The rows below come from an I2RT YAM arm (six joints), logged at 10 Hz.
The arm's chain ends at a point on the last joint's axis. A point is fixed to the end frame.
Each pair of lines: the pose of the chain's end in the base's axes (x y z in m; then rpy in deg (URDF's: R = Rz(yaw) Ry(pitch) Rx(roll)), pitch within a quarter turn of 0, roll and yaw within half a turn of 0), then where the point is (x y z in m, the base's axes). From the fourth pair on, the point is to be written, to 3 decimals.
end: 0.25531 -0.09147 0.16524 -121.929 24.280 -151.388
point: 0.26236 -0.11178 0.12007
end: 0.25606 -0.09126 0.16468 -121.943 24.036 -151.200
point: 0.26300 -0.11163 0.11952
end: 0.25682 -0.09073 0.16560 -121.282 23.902 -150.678
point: 0.26399 -0.11153 0.12067
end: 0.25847 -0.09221 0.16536 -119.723 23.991 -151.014
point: 0.266 -0.114 0.121
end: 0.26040 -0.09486 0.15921 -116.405 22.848 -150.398
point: 0.268 -0.119 0.116
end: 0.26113 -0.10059 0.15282 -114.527 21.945 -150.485
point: 0.268 -0.127 0.111
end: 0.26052 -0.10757 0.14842 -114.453 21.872 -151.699
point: 0.267 -0.134 0.106
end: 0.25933 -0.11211 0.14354 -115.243 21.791 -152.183
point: 0.266 -0.138 0.101
